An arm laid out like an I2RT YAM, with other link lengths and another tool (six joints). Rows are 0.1 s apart.
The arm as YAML. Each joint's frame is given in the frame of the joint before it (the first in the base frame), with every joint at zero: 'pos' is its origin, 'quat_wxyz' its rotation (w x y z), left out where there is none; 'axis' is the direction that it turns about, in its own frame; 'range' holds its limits. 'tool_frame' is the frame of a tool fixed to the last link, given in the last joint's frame.
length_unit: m
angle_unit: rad
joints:
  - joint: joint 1
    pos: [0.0, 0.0, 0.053]
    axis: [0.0, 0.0, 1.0]
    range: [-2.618, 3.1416]
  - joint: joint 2
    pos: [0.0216, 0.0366, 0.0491]
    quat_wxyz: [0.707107, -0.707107, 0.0, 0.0]
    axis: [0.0, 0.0, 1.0]
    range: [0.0, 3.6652]
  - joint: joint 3
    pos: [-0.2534, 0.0, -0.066]
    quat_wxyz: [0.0, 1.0, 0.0, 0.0]
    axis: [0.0, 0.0, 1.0]
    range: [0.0, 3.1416]
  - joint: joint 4
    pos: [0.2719, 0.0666, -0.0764]
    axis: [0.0, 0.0, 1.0]
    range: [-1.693, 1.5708]
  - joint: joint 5
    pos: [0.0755, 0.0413, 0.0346]
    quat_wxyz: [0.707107, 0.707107, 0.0, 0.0]
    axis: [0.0, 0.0, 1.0]
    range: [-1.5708, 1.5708]
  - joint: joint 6
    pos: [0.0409, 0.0, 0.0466]
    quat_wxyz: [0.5, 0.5, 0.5, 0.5]
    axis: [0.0, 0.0, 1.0]
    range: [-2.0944, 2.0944]
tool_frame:
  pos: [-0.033, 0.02, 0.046]
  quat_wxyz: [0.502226, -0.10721, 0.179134, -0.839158]
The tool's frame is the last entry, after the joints.
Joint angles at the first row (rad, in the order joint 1, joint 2, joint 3, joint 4, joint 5, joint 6):
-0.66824 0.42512 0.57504 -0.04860 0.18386 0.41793
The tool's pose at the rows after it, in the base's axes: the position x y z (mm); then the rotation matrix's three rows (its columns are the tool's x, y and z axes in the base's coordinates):
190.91, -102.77, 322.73; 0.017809, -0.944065, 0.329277; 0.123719, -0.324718, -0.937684; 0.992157, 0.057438, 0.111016
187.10, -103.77, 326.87; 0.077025, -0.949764, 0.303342; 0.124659, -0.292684, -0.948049; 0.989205, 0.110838, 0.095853
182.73, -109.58, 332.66; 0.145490, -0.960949, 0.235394; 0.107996, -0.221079, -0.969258; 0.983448, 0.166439, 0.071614
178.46, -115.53, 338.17; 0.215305, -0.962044, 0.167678; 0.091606, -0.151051, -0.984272; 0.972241, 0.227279, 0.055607
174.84, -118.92, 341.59; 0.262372, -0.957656, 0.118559; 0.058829, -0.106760, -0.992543; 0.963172, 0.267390, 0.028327
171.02, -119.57, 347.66; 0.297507, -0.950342, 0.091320; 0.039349, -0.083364, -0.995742; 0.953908, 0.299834, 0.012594
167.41, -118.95, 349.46; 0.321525, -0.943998, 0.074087; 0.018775, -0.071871, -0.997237; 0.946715, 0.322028, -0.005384
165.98, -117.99, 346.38; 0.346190, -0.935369, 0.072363; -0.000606, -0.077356, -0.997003; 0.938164, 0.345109, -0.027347
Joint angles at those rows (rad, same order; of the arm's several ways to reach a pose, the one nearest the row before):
-0.66881 0.42497 0.60618 -0.10245 0.14261 0.38275
-0.66885 0.43599 0.65292 -0.17403 0.17388 0.34385
-0.66878 0.46589 0.71442 -0.25120 0.24941 0.31066
-0.66878 0.49943 0.77411 -0.31903 0.32368 0.27383
-0.66794 0.52670 0.82348 -0.38651 0.37672 0.26582
-0.66805 0.54831 0.87434 -0.44707 0.40586 0.25578
-0.66878 0.55660 0.90336 -0.49690 0.42273 0.25522
-0.66881 0.56133 0.91382 -0.53552 0.42406 0.25497

